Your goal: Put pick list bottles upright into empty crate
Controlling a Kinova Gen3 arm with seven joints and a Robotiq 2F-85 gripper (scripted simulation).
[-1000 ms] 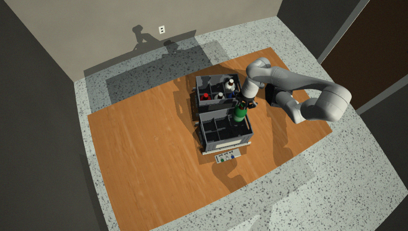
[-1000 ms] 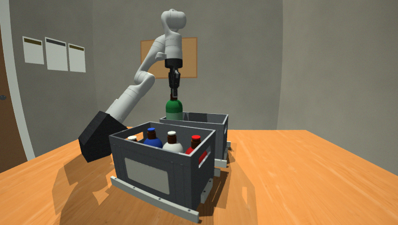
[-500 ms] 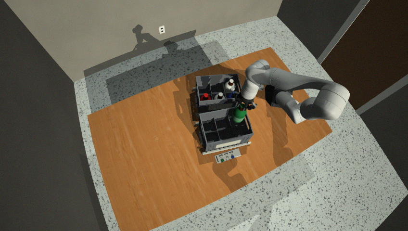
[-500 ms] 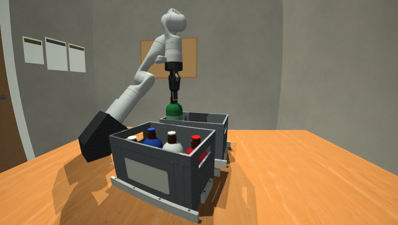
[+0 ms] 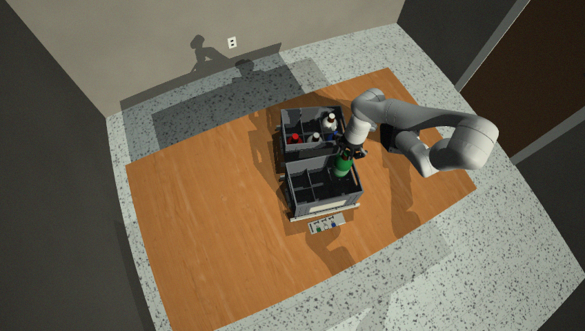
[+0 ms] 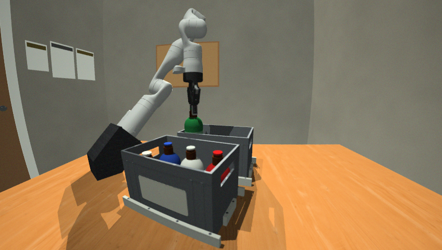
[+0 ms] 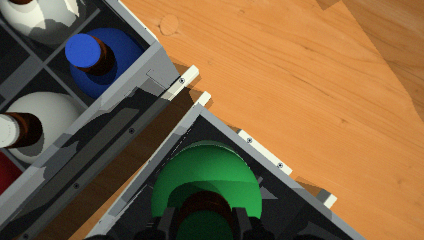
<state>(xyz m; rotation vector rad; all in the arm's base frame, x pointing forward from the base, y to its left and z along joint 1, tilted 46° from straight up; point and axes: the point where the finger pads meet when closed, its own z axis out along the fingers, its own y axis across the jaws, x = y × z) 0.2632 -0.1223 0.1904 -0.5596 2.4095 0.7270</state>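
The green bottle is 70 mm below my hand. From my hand the other things lie so: red bottle: 180 mm to the right, 170 mm below, 140 mm ahead; then blue bottle: 170 mm below, 140 mm to the right, 40 mm behind; then pick list: 260 mm below, 180 mm to the left, 100 mm ahead.
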